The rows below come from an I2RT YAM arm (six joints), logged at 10 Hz.
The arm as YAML. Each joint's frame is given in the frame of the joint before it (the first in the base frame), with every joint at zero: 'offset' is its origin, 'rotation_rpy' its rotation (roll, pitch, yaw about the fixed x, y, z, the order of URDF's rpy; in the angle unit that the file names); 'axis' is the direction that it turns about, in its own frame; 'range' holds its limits. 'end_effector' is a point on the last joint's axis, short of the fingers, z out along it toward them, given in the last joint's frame.
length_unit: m
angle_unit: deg
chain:
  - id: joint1
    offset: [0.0, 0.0, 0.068]
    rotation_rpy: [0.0, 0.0, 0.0]
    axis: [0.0, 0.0, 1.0]
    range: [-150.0, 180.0]
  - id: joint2
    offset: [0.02, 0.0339, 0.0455]
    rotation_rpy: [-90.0, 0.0, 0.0]
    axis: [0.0, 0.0, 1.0]
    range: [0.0, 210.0]
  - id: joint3
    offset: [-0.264, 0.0, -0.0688]
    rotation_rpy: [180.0, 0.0, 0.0]
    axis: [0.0, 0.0, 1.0]
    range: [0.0, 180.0]
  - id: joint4
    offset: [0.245, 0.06, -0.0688]
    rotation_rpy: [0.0, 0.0, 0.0]
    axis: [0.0, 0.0, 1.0]
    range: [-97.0, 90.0]
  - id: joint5
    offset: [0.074, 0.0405, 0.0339]
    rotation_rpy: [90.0, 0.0, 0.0]
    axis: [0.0, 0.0, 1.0]
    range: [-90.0, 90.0]
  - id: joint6
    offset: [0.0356, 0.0, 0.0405]
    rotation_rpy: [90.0, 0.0, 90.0]
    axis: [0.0, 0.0, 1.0]
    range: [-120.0, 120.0]
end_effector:
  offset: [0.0, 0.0, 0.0]
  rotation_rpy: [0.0, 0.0, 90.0]
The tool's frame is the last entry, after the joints.
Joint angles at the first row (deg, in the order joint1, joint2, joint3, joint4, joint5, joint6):
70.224, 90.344, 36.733, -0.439, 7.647, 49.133
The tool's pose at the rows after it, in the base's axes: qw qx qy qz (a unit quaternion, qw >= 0); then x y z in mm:
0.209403 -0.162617 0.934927 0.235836 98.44 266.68 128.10
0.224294 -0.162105 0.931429 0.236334 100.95 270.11 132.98
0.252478 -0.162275 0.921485 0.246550 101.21 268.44 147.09
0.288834 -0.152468 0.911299 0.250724 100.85 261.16 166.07
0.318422 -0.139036 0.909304 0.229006 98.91 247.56 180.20
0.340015 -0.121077 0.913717 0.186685 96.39 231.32 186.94
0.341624 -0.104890 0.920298 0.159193 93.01 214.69 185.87
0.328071 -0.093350 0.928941 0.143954 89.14 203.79 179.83
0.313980 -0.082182 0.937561 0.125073 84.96 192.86 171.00
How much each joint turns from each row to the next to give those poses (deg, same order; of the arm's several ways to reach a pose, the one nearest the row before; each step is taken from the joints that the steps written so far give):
0.437, 0.884, 1.057, 0.000, -0.264, -0.616
-0.084, -0.082, 0.968, -0.003, 1.314, -0.615
0.087, -2.982, 0.003, 0.003, 2.021, -1.140
0.000, -4.744, -0.264, -1.482, 3.412, -0.706
0.000, -4.910, -0.440, -4.557, 4.479, -0.178
0.000, -3.958, -0.523, -6.323, 5.184, 0.877
-0.261, -3.344, -1.752, -4.581, 2.221, 1.755
-0.003, -1.597, -1.680, -2.911, 0.002, 2.284
0.088, -1.142, -2.018, -2.547, 0.087, 2.374

